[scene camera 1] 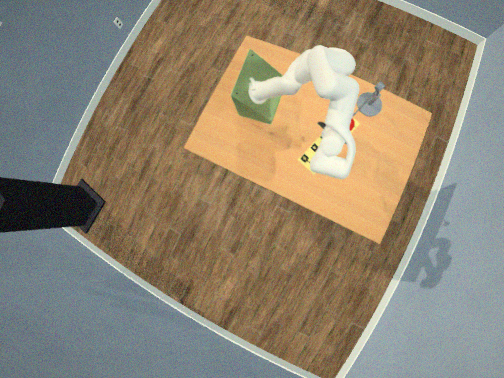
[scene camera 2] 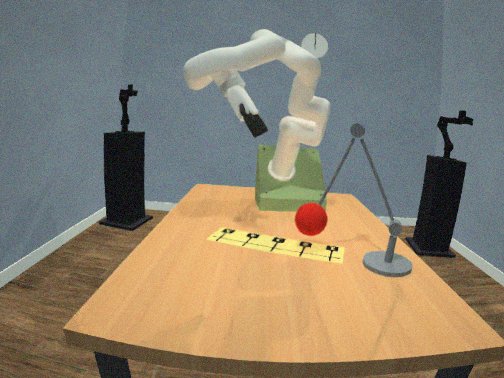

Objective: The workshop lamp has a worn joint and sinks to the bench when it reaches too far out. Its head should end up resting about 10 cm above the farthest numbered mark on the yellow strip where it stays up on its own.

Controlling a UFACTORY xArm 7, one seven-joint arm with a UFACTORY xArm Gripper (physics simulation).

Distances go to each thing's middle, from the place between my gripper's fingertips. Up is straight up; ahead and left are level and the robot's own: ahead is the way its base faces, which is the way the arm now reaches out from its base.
Now: the yellow strip (scene camera 2: 302,249) 1 cm ahead of my hand, 7 cm to the left of it and 34 cm below it. Also, from my hand: round grey base (scene camera 2: 386,263) (9 cm ahead, 42 cm to the left, 29 cm below).
